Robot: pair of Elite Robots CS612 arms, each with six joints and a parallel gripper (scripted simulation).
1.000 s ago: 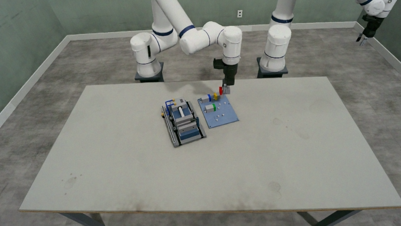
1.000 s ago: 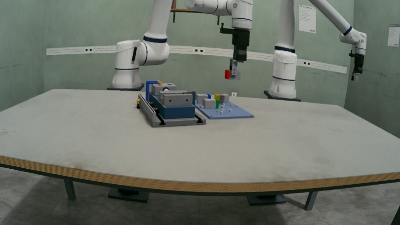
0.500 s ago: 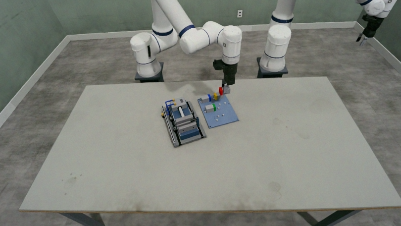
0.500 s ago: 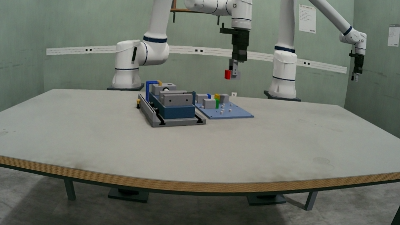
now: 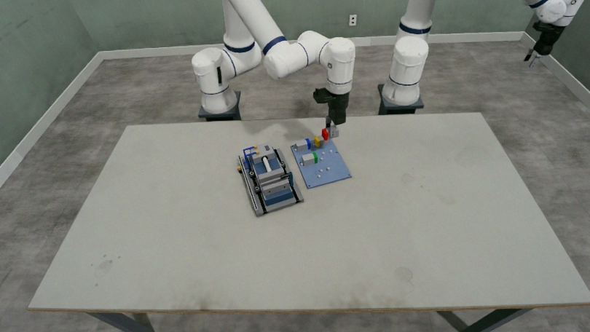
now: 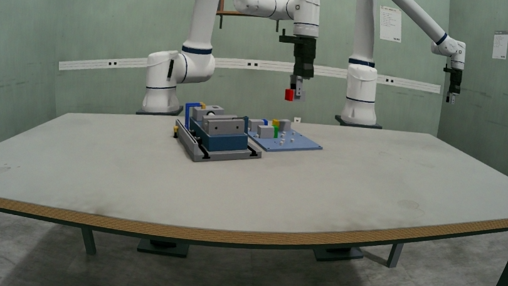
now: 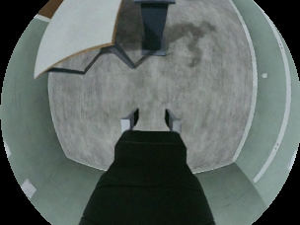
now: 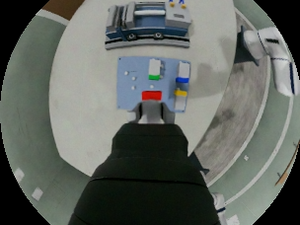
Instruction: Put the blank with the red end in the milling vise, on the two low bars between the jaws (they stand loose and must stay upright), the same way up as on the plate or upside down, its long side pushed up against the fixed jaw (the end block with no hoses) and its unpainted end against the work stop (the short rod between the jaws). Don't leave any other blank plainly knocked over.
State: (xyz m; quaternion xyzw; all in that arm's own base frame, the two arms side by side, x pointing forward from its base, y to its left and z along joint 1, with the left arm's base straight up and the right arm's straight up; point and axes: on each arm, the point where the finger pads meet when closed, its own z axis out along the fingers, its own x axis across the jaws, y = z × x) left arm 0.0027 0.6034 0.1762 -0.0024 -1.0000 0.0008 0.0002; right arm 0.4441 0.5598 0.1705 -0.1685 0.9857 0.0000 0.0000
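Note:
My right gripper is now 21 cm short of the fixed jaw, 22 cm to the left of it and 9 cm above it. The rest, counted from my right hand: yellow-ended blank: 9 cm behind, 3 cm to the right, 14 cm below; green-ended blank: 2 cm ahead, 9 cm to the right, 14 cm below; red-ended blank: 2 cm below.

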